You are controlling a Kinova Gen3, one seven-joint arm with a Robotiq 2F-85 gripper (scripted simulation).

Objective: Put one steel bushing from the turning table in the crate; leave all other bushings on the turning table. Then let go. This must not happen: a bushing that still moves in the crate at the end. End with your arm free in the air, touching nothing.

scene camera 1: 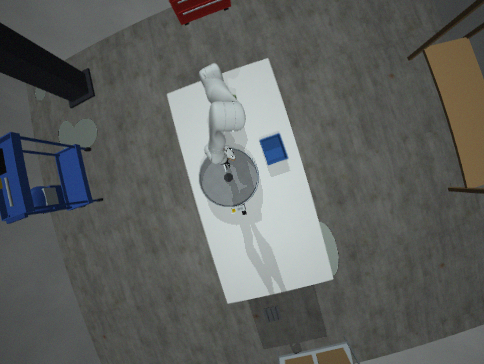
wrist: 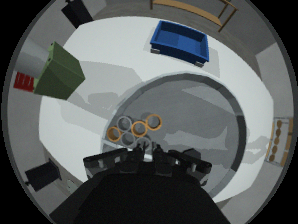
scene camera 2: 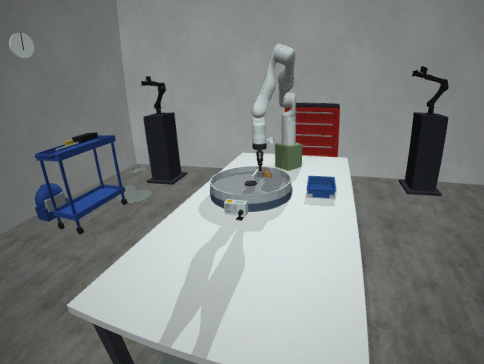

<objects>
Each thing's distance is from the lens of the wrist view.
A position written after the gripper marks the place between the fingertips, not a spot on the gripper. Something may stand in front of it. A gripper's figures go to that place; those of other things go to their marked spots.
gripper (wrist: 148, 146): 17 cm
blue crate (wrist: 182, 42): 38 cm
</objects>
